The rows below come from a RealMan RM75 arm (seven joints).
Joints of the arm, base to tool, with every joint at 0 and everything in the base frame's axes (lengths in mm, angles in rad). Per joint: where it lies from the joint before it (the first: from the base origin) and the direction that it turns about. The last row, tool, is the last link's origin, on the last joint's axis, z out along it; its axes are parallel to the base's.
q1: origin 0 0 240.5 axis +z
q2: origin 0 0 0 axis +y
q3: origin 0 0 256 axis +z
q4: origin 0 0 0 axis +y
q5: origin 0 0 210 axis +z
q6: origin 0 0 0 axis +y
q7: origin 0 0 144 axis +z
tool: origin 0 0 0
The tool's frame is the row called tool.
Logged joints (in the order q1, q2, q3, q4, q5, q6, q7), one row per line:
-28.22 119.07 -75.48 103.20 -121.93 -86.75 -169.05
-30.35 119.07 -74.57 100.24 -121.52 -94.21 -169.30
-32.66 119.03 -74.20 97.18 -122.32 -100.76 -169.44
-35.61 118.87 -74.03 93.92 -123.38 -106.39 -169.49
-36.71 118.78 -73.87 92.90 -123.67 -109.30 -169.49
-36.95 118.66 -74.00 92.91 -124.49 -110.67 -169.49
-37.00 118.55 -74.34 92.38 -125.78 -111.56 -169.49
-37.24 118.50 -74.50 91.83 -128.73 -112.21 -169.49
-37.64 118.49 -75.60 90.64 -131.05 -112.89 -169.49
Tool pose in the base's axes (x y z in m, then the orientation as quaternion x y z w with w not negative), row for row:
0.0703 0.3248 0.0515 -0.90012 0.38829 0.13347 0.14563
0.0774 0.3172 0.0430 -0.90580 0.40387 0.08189 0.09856
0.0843 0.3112 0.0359 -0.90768 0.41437 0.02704 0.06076
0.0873 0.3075 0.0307 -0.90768 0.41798 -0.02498 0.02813
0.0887 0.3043 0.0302 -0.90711 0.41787 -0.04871 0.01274
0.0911 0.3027 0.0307 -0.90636 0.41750 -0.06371 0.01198
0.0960 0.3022 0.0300 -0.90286 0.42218 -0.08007 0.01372
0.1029 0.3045 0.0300 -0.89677 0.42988 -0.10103 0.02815
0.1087 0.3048 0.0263 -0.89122 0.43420 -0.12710 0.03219
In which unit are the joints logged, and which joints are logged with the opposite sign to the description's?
The joints are logged in degrees. Opposite sign: q1, q4, q7.
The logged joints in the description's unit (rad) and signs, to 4 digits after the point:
0.4925 2.0782 -1.3174 -1.8012 -2.1281 -1.5141 2.9505
0.5297 2.0782 -1.3015 -1.7495 -2.1209 -1.6443 2.9548
0.5700 2.0775 -1.2950 -1.6961 -2.1349 -1.7586 2.9573
0.6215 2.0747 -1.2921 -1.6392 -2.1534 -1.8569 2.9582
0.6407 2.0731 -1.2893 -1.6214 -2.1584 -1.9076 2.9582
0.6449 2.0710 -1.2915 -1.6216 -2.1728 -1.9316 2.9582
0.6458 2.0691 -1.2975 -1.6123 -2.1953 -1.9471 2.9582
0.6500 2.0682 -1.3003 -1.6027 -2.2468 -1.9584 2.9582
0.6569 2.0680 -1.3195 -1.5820 -2.2873 -1.9703 2.9582

